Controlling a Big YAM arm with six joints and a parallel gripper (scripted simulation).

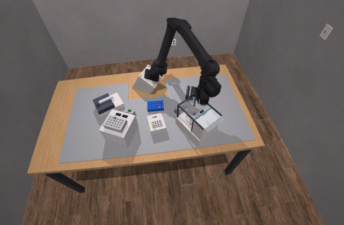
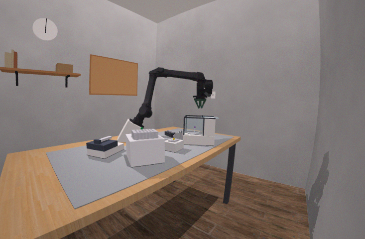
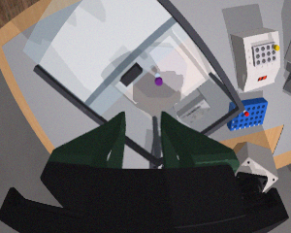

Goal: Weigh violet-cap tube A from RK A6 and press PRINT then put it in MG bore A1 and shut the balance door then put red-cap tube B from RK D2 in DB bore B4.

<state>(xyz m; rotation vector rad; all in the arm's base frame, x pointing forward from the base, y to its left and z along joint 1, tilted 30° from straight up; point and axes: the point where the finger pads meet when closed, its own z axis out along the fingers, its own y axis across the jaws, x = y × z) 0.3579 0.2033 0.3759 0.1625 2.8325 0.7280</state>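
Now: hand 40 mm short of the balance door, 30 mm to the right of it and 70 mm above it. The rest, counted from my hand: yellow-capped tube 40 mm ahead, 300 mm to the right, 220 mm below; then dry block 10 mm behind, 290 mm to the right, 250 mm below; then magnet block 330 mm behind, 40 mm to the right, 260 mm below.
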